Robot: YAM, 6 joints.
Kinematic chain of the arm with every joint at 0, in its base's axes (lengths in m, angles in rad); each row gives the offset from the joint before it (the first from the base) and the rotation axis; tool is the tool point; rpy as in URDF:
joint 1: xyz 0 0 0.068 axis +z
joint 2: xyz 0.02 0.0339 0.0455 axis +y
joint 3: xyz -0.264 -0.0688 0 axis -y
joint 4: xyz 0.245 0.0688 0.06 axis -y
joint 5: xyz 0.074 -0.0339 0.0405 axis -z
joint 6: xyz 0.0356 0 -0.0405 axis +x
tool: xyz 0 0 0 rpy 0 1.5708 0
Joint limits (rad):
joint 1: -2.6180..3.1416
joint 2: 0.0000..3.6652
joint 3: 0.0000..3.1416
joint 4: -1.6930..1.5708
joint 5: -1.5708..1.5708
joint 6: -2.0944..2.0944
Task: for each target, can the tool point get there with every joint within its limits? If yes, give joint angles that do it. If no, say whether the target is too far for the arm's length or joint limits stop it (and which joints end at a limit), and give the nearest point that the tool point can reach.
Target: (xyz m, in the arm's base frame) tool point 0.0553 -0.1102 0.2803
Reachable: yes | joints -0.8327 0.5320 0.5405 -0.3517 1.2027 1.7593
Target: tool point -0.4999 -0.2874 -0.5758
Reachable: no: too far | nearest point -0.3743 -0.2160 -0.3303 | short by 0.285 m
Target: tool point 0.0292 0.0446 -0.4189
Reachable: no: joint limits stop it (at a limit: joint 2) | nearest point 0.0493 0.0753 -0.3437 | short by 0.084 m
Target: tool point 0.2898 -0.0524 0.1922
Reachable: yes | joints -0.1159 1.6198 0.4820 1.2553 0.5463 0.0252
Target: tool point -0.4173 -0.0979 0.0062
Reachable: no: joint limits stop it (at a limit: joint 1) | nearest point -0.4173 -0.0356 0.0062 | short by 0.062 m
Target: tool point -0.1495 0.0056 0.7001
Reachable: yes | joints 0.1386 1.2580 2.7458 0.5783 -0.8290 -0.6349
